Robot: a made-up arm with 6 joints.
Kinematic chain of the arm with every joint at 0, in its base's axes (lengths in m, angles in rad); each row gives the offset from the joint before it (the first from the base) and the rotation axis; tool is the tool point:
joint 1: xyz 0 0 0.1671 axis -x
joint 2: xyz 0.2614 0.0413 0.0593 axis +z
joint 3: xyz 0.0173 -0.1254 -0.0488 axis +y
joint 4: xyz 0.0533 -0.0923 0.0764 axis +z
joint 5: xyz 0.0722 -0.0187 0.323 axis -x
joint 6: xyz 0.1 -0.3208 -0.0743 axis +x
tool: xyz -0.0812 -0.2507 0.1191
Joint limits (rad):
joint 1: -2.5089..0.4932
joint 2: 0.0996..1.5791
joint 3: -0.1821..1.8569
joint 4: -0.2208..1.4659
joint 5: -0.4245..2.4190
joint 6: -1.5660..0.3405
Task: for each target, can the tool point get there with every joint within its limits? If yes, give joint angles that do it. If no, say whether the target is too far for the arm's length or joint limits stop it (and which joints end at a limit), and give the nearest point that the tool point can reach.
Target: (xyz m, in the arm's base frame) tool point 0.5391 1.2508 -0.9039
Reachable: no: too far | nearest point 0.5114 0.8153 -0.5199 | short by 0.581 m
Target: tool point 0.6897 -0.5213 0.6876
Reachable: yes | joints -1.6954 1.4595 0.7040 0.0110 0.5266 -1.3271
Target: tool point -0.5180 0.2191 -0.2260
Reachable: no: joint limits stop it (at a limit: joint 1, joint 3, joint 4, joint 5) | nearest point -0.1244 -0.1431 -0.3353 | short by 0.546 m
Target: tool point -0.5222 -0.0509 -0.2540
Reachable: no: joint limits stop it (at a limit: joint 1, joint 3, joint 4, joint 5) | nearest point -0.1845 -0.2323 -0.3198 | short by 0.389 m
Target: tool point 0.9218 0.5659 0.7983
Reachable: yes | joints -0.6309 1.1734 1.1751 0.5832 1.2373 -0.0001
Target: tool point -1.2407 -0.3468 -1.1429
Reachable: no: too far | nearest point -0.1804 -0.3580 -0.5180 | short by 1.231 m
